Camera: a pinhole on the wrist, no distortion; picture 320 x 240 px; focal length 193.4 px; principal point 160.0 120.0 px. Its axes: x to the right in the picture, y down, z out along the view. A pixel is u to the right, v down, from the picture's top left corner.
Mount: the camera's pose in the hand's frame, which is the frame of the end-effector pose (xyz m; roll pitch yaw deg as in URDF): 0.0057 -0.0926 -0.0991 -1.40 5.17 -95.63
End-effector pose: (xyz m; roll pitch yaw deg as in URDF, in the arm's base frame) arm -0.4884 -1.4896 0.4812 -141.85 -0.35 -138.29
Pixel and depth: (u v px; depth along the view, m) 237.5 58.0 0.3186
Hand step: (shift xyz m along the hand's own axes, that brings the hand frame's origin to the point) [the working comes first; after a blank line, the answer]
In the camera's frame: 0.1277 -0.1021 0.3186

-0.1035 -0.2387 0.2091
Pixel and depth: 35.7 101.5 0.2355
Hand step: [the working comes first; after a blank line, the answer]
In the camera's frame: -0.1514 -0.0225 0.2355

0.0017 0.0379 0.1496
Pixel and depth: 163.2 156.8 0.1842
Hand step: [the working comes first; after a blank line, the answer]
In the camera's frame: 0.0030 0.0350 0.1842

0.0431 -0.1159 0.0832
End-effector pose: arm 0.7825 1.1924 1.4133 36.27 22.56 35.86
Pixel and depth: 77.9 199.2 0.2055
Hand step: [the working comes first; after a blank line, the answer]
In the camera's frame: -0.0872 0.0842 0.2055

0.1011 -0.0331 0.1113
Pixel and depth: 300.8 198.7 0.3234
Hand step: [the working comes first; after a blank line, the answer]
In the camera's frame: 0.2354 0.1316 0.3234

0.1187 -0.3683 0.1985
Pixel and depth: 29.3 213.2 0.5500
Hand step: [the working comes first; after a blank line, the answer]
In the camera's frame: -0.3717 0.2650 0.5500

0.3143 0.1998 0.4755
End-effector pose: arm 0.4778 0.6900 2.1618 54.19 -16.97 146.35
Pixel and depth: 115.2 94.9 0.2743
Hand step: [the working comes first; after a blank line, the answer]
In the camera's frame: -0.0635 -0.0356 0.2743

-0.0193 -0.0515 0.1806
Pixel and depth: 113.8 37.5 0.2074
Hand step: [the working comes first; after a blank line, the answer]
In the camera's frame: -0.0495 -0.0885 0.2074

-0.0743 -0.0541 0.1140
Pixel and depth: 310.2 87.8 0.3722
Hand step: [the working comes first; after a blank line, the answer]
In the camera's frame: 0.2891 -0.0620 0.3722

-0.0784 -0.4074 0.2469
